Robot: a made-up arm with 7 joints. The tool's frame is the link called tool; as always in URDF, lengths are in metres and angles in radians. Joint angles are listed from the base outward.
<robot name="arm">
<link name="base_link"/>
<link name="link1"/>
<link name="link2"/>
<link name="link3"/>
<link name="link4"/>
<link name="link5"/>
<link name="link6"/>
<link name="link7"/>
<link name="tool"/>
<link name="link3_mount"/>
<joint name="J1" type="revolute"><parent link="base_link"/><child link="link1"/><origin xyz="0.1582 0.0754 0.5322" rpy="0 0 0"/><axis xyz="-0.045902 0.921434 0.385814"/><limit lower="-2.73" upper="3.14"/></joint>
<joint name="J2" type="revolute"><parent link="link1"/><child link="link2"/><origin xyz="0.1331 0.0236 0.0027" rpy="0 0 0"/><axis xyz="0 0 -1"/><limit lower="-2.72" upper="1.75"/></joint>
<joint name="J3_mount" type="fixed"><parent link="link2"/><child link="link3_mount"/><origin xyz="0.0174 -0.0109 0.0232" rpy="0 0 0"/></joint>
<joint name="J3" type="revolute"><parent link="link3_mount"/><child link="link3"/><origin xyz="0.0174 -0.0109 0.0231" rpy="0 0 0"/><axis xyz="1 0 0"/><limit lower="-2.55" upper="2.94"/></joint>
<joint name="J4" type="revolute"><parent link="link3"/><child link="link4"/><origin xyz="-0.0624 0.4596 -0.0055" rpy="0 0 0"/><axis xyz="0.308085 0.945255 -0.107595"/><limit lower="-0.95" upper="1.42"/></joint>
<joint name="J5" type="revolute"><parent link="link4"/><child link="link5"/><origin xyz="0.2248 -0.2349 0.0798" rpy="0 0 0"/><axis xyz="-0.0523 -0.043 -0.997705"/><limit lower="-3.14" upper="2.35"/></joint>
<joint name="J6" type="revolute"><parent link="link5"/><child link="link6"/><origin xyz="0.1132 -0.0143 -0.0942" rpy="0 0 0"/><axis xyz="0 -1 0"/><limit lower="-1.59" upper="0.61"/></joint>
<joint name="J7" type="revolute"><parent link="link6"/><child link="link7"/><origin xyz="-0.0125 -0.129 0.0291" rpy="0 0 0"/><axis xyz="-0.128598 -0.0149 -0.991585"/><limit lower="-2.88" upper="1.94"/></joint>
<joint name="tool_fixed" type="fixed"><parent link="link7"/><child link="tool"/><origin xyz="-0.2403 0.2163 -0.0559" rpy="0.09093 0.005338 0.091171"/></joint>
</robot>
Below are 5 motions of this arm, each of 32 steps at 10 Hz.
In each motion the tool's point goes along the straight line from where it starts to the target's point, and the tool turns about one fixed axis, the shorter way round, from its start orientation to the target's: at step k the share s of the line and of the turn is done. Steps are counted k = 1, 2, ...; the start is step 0. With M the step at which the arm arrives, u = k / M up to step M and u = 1 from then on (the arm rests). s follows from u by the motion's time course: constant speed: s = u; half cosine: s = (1 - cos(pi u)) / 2; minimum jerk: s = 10 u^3 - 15 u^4 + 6 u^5.
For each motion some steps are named. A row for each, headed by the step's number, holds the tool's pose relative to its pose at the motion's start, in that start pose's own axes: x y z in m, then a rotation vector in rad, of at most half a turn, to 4 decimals.
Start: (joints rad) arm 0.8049 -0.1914 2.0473 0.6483 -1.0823 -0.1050 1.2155
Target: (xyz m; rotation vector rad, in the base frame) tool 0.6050 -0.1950 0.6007 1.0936 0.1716 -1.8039
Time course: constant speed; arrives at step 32
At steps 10, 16, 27, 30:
10: -0.0982 -0.0209 0.0862 0.0907 -0.6494 -0.0266
16: -0.1571 -0.0334 0.1379 0.1451 -1.0390 -0.0425
27: -0.2651 -0.0564 0.2327 0.2449 -1.7532 -0.0718
30: -0.2945 -0.0626 0.2586 0.2721 -1.9481 -0.0797

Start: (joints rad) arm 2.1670 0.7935 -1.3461 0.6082 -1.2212 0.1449 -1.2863
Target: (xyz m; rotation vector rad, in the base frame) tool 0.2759 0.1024 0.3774 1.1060 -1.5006 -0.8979
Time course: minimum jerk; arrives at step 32
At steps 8, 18, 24, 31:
8: 0.0276 0.0259 0.0108 0.0052 0.1328 -0.1537
18: 0.1640 0.1541 0.0642 0.0308 0.7903 -0.9144
24: 0.2386 0.2243 0.0935 0.0448 1.1502 -1.3308
31: 0.2661 0.2502 0.1043 0.0499 1.2826 -1.4840

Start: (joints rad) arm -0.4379 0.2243 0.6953 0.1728 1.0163 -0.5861 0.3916
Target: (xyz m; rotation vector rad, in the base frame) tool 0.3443 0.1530 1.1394 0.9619 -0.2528 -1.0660
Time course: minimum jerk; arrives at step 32
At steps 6, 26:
6: -0.0110 -0.0052 0.0060 0.0104 -0.0330 0.0250
26: -0.2150 -0.1021 0.1176 0.2031 -0.6441 0.4870

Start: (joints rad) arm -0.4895 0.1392 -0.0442 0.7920 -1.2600 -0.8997 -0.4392
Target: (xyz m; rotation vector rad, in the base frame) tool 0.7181 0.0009 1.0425 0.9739 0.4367 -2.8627
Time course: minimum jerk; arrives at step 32
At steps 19, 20, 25, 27, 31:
19: -0.1088 0.1084 0.2421 -1.0863 0.5316 0.8065
20: -0.1174 0.1169 0.2612 -1.1721 0.5737 0.8703
25: -0.1502 0.1495 0.3340 -1.4986 0.7334 1.1127
27: -0.1572 0.1565 0.3497 -1.5690 0.7679 1.1650
31: -0.1620 0.1613 0.3603 -1.6167 0.7913 1.2004

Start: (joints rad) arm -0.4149 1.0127 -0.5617 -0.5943 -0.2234 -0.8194 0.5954
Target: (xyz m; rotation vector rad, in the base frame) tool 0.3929 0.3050 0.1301 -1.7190 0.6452 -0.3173
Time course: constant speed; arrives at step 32
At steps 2, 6, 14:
2: -0.0160 0.0004 -0.0380 -0.0743 -0.0531 0.0381
6: -0.0481 0.0013 -0.1139 -0.2229 -0.1594 0.1142
14: -0.1122 0.0031 -0.2657 -0.5201 -0.3719 0.2665

